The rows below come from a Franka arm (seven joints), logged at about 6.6 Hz.
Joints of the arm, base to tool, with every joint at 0 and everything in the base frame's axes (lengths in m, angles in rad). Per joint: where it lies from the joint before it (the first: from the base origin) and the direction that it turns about. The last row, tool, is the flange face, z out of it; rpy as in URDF.
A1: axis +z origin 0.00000 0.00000 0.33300
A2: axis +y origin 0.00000 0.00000 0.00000
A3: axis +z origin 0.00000 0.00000 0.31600
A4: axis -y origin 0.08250 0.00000 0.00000
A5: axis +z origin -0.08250 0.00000 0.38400
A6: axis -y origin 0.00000 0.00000 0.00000
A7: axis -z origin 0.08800 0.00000 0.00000
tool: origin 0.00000 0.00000 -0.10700 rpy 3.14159 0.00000 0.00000
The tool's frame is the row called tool.
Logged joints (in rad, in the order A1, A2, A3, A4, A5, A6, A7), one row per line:
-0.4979, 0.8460, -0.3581, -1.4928, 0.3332, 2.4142, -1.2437
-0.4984, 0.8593, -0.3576, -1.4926, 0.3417, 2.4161, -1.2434
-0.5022, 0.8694, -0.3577, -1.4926, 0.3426, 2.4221, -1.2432
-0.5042, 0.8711, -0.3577, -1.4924, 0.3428, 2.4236, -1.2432
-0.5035, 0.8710, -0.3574, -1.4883, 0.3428, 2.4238, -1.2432
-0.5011, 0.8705, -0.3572, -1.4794, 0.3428, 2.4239, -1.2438
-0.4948, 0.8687, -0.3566, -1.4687, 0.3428, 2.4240, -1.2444
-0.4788, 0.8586, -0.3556, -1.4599, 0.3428, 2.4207, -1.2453
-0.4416, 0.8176, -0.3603, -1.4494, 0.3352, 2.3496, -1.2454
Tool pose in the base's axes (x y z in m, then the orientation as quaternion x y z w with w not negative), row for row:
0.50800, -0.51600, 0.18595, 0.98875, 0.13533, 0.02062, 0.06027
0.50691, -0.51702, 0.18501, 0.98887, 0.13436, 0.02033, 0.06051
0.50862, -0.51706, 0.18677, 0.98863, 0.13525, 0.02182, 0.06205
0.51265, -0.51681, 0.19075, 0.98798, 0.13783, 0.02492, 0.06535
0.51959, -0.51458, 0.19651, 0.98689, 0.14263, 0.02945, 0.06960
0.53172, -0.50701, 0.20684, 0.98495, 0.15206, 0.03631, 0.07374
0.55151, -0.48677, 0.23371, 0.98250, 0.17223, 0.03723, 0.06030
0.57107, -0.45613, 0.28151, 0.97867, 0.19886, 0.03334, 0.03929
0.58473, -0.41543, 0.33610, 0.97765, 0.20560, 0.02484, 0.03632
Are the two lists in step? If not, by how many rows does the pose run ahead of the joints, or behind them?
The pose runs 2 rows ahead of the joints: the pose in row i belongs to the joints in row i + 2.
